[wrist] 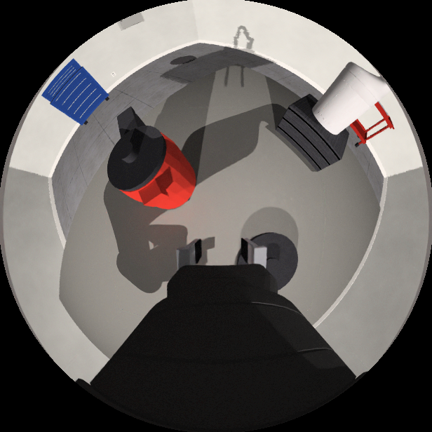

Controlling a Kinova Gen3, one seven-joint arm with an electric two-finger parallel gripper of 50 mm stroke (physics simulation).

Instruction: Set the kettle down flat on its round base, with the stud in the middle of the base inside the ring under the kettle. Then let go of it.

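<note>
The kettle (172, 172) has a red faceted body with a small red spout. Its top is a black disc, and a black handle sticks out toward the upper left. It appears to stand upright on the grey table (325, 210), left of the view's middle. The round base (286, 257) is a flat dark disc at the lower right, apart from the kettle, with a small stud (273, 252) at its middle. My gripper (220, 246) is open and empty. Its right finger hides part of the base's left side. The ring under the kettle is hidden.
A ribbed black block (310, 137) with the white arm column (345, 102) stands on the table at the upper right. A red frame (362, 131) shows behind it. A blue slatted object (75, 94) is at the far upper left, beyond the table.
</note>
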